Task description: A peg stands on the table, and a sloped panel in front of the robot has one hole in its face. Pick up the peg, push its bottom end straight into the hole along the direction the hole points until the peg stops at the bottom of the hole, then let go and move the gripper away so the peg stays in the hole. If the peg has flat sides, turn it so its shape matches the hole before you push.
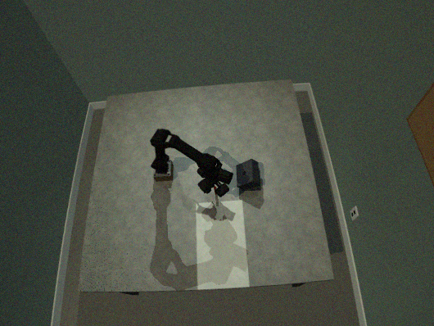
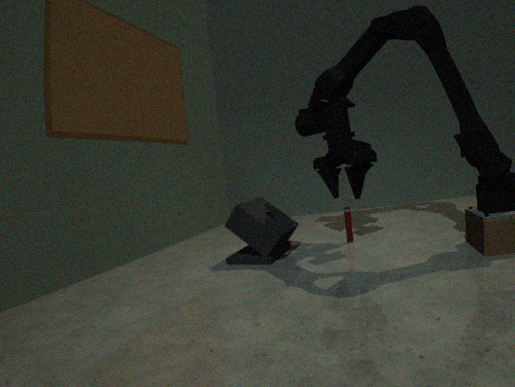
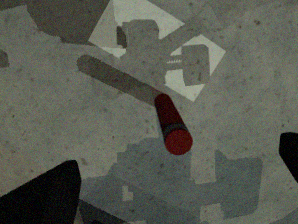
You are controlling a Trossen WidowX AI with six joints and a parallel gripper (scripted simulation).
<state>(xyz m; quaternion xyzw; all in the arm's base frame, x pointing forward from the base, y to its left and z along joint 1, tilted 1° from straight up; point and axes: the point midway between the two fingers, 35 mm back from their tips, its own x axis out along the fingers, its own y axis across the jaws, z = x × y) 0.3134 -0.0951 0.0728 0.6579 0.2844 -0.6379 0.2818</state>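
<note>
Right now my gripper tip is 4 cm above the red peg. Also, from my gripper tip: dark sloped panel 16 cm ahead, 10 cm to the left, 3 cm below.
</note>
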